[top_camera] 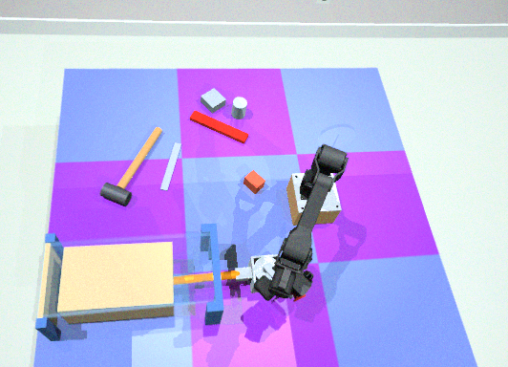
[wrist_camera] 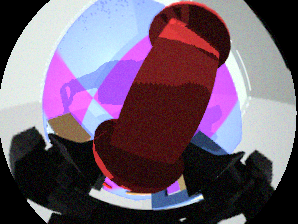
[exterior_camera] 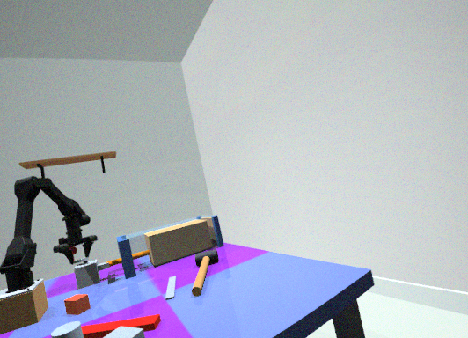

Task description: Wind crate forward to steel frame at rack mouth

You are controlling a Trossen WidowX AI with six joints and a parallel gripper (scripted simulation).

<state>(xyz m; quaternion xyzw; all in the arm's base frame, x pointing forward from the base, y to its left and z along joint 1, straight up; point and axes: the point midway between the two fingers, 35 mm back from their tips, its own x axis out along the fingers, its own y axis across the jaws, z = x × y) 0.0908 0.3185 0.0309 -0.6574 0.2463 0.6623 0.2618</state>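
Now: gripper tip 1 cm past the winch handle, 1 cm to the right of it and 1 cm below it. Also, from my gripper tip: winch 2 cm ahead, 5 cm to the right, 7 cm below; then grey strip 39 cm ahead, 41 cm to the right, 10 cm below; then red knob 4 cm behind, 4 cm to the left, 4 cm above.
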